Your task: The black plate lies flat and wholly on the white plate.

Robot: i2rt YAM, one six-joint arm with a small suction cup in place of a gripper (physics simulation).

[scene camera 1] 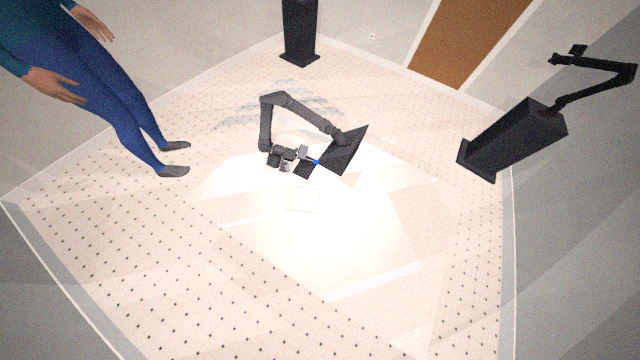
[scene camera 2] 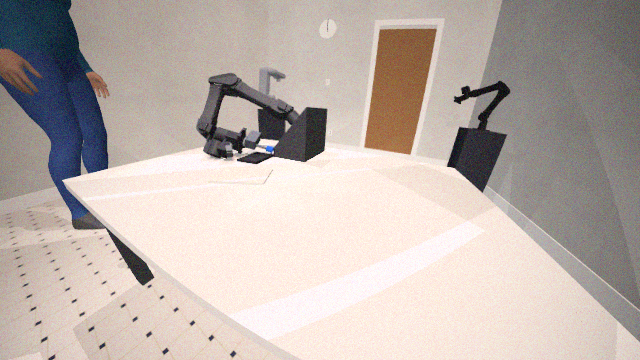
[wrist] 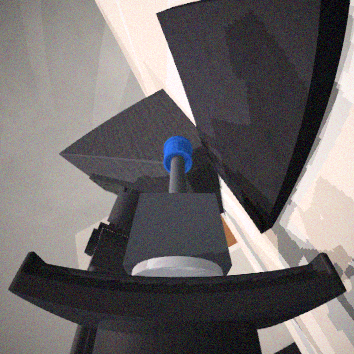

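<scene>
The black plate lies flat on the table, just in front of a dark wedge block. The white plate lies flat a short way nearer the front, apart from the black plate. My suction cup is blue and points sideways at the wedge's low edge. It hovers just above the black plate's far corner and holds nothing that I can see.
A person in blue stands at the left. Black pedestals stand at the back and right, the right one carrying another arm. A brown door is behind.
</scene>
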